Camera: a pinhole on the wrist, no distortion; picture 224 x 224 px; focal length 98.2 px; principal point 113.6 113.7 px. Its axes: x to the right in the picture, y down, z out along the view. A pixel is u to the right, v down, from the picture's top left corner.
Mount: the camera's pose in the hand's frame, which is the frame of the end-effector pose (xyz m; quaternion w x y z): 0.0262 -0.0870 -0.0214 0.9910 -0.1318 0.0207 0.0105
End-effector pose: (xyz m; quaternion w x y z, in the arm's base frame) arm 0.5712 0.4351 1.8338 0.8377 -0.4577 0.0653 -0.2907
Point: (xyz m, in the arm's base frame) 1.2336 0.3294 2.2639
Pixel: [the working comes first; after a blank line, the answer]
In the camera's frame: 0.6236 -0.1505 0.4432

outside the picture
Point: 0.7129 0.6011 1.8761
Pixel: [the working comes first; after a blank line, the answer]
In the camera's frame: -0.0006 0.1180 0.2598

113.4 158.3
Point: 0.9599 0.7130 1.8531
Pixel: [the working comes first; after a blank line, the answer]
In the camera's frame: 0.1331 0.2366 0.4650

141.7 163.7
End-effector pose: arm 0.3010 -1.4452 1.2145 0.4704 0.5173 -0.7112 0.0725
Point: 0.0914 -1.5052 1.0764
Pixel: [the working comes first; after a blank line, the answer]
In the camera's frame: -0.0927 0.1044 0.2904

82.2 149.0
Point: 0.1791 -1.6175 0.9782
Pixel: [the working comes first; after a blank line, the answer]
In the camera's frame: -0.0982 -0.0669 0.3141

82.9 92.8
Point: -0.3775 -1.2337 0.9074
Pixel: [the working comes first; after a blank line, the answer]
In the camera's frame: -0.3916 0.4775 0.5963

49.1 192.3
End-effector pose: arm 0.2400 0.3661 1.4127 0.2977 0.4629 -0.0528 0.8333
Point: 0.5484 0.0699 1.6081
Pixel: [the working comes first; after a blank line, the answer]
In the camera's frame: -0.1407 0.0719 0.4982

85.9 127.9
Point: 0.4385 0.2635 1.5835
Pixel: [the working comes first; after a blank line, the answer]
In the camera's frame: -0.0250 0.0129 0.3158

105.8 117.7
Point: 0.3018 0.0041 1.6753
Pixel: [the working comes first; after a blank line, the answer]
In the camera's frame: -0.0107 0.2939 0.4392

111.2 179.4
